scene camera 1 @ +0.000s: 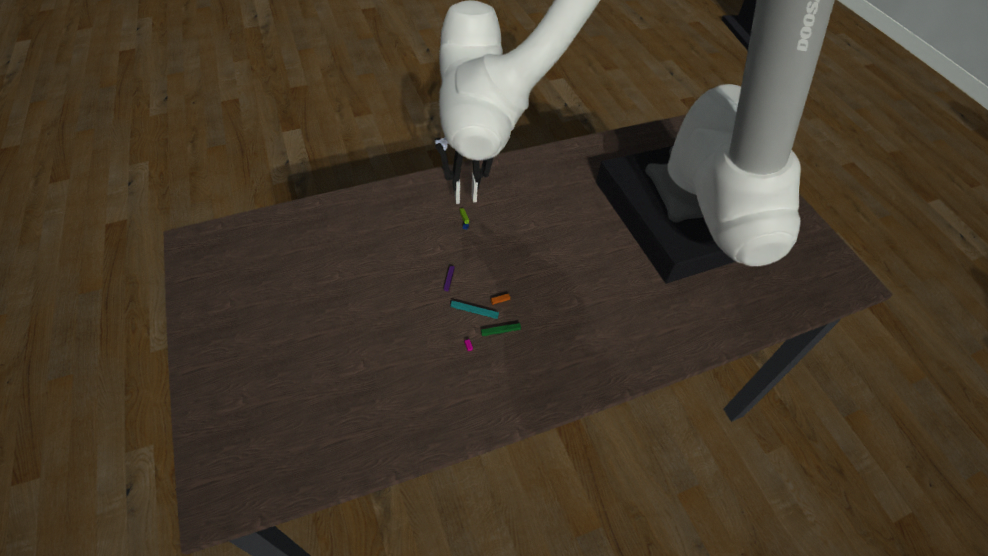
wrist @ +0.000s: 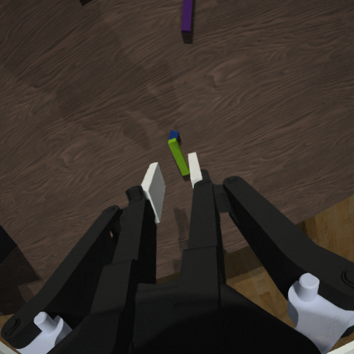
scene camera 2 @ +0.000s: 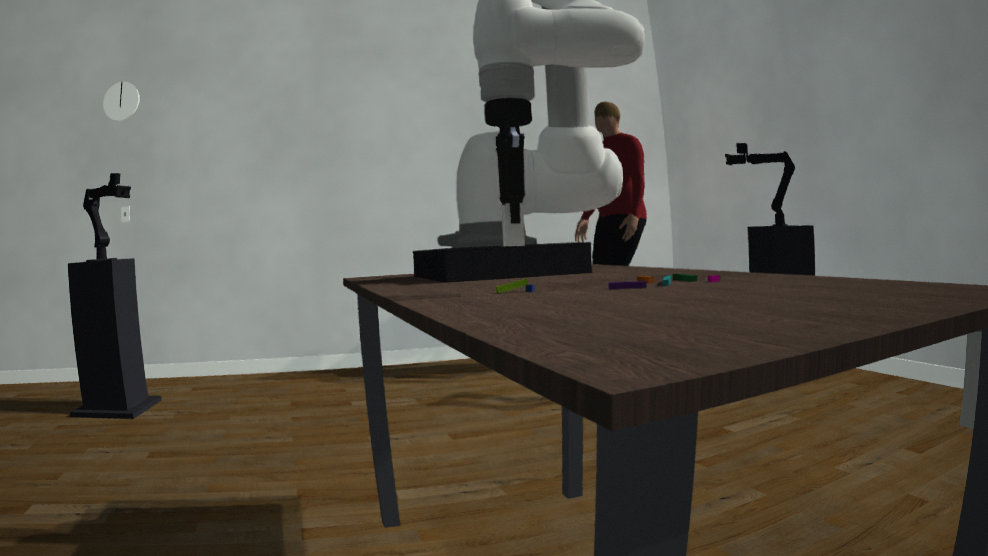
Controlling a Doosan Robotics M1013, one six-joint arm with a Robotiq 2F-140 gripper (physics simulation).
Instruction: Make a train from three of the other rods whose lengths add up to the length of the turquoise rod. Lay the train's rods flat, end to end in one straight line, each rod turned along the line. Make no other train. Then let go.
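Places are measured from the arm's base along level axes (x ahead, y left, z up), in millimetres.
Where they show: gripper, fingertip midpoint: (scene camera 1: 465,198) (scene camera 2: 513,246); arm's base, origin of the base link: (scene camera 1: 692,191) (scene camera 2: 492,246).
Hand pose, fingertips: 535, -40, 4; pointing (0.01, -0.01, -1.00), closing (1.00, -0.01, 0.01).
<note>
Each offset is from my fingertips to the top centre of the thing, as dx, dy, dz. Level surfaces: height alone.
My gripper (scene camera 1: 466,201) (scene camera 2: 513,242) (wrist: 176,170) is partly open and empty, above the table by the lime rod. The lime rod {+2, -5, -51} (scene camera 1: 464,215) (scene camera 2: 511,286) (wrist: 179,157) looks tilted, its end toward the purple rod raised on or against the small blue rod {+3, +22, -61} (scene camera 1: 465,226) (scene camera 2: 529,287) (wrist: 174,134). The purple rod {+60, +165, -61} (scene camera 1: 449,278) (scene camera 2: 627,284) (wrist: 187,17) lies apart from them. The turquoise rod {+20, +252, -61} (scene camera 1: 474,309) (scene camera 2: 666,280) lies between the orange rod {-39, +234, -61} (scene camera 1: 500,298) (scene camera 2: 645,279) and the green rod {-25, +307, -61} (scene camera 1: 500,329) (scene camera 2: 684,277). The magenta rod {+45, +333, -61} (scene camera 1: 469,344) (scene camera 2: 713,278) lies near the green one.
The brown table {dz -72} (scene camera 1: 310,387) (scene camera 2: 760,331) bears the rods and the arm's black base block (scene camera 1: 639,221) (scene camera 2: 511,262). The table's far edge is close behind the gripper. A person in red (scene camera 2: 625,172) stands behind the arm. Two black pedestals (scene camera 2: 107,331) (scene camera 2: 780,248) carry small arms.
</note>
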